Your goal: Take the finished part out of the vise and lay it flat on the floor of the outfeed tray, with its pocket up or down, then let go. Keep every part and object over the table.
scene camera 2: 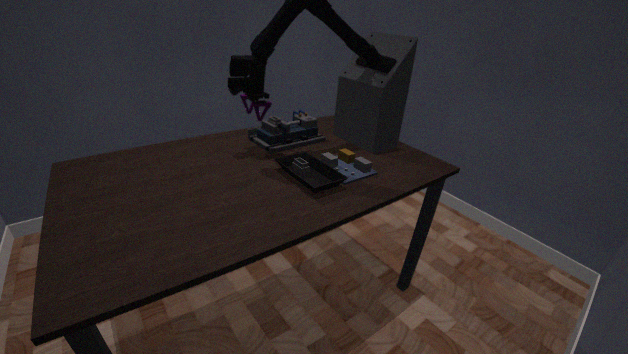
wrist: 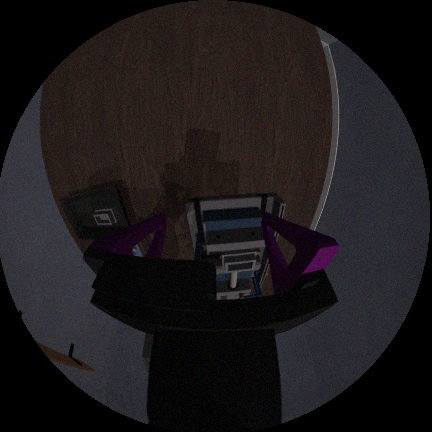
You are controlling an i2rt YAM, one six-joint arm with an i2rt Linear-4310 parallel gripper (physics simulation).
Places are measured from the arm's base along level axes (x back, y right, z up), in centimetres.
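Pixels of known places: gripper, fingertip midpoint: (scene camera 2: 254, 117) (wrist: 213, 217); arm's base at its link origin: (scene camera 2: 375, 62).
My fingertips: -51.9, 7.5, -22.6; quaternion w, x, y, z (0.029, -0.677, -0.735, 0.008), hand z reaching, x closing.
Note:
Ahead of a thing's pixels: the offset from my fingertips to its top centre, as dx, dy, dz. "spot": to the spot under its first point.
The vise {+18.4, +6.6, -4.6} (scene camera 2: 295, 134) (wrist: 233, 223), blue and grey on a light base, stands near the back of the table. A grey part {+11.4, +5.5, -3.0} (scene camera 2: 274, 121) (wrist: 240, 261) with a rectangular pocket sits between its jaws, pocket up. My gripper (scene camera 2: 255, 116) (wrist: 213, 217) is open and empty, with magenta fingers above the vise's end, higher than the part. In the wrist view the part shows between the fingers, nearer the palm than the tips. The black outfeed tray (scene camera 2: 322, 179) (wrist: 82, 204) lies in front of the vise; a similar grey part {+8.3, -24.1, -9.8} (scene camera 2: 300, 163) (wrist: 104, 217) lies in it.
A light blue plate {+25.3, -27.7, -13.7} (scene camera 2: 359, 175) beside the tray carries two pale blocks {+20.8, -23.7, -10.1} (scene camera 2: 329, 159) {+30.6, -31.8, -10.1} (scene camera 2: 363, 164), an orange block {+29.7, -22.8, -10.1} (scene camera 2: 346, 155) and small pegs. A thin blue line {spot: +24.1, +10.3, -5.0} (scene camera 2: 295, 116) (wrist: 257, 284) curves over the vise. The grey arm pedestal (scene camera 2: 367, 112) stands at the back right.

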